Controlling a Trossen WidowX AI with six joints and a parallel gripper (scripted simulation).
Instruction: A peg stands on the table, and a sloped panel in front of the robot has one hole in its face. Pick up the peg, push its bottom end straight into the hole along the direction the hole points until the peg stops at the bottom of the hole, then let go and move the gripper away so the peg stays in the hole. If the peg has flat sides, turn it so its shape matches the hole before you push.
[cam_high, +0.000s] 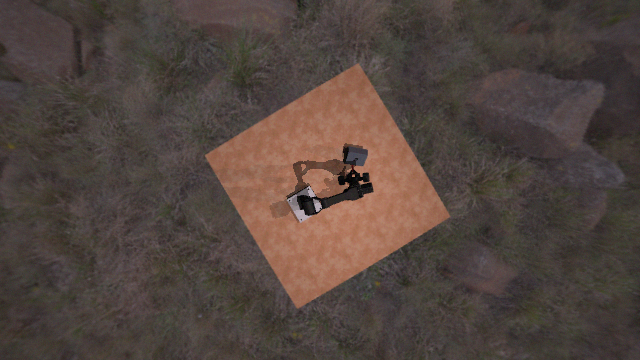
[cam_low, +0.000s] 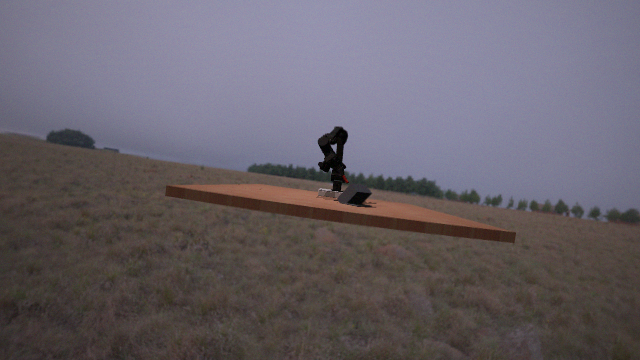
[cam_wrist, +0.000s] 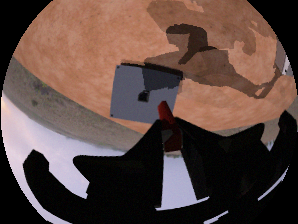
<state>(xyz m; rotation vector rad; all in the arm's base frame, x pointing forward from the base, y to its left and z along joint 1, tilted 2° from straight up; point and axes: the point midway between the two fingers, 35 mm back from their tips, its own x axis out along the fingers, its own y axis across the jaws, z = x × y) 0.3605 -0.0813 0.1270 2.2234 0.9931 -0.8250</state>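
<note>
My gripper tip is now 10 cm short of the grey sloped panel, 9 cm above it and 5 cm to the right of it. From my gripper tip the other things lie so: dark red peg (1 cm behind, 1 cm above).
</note>
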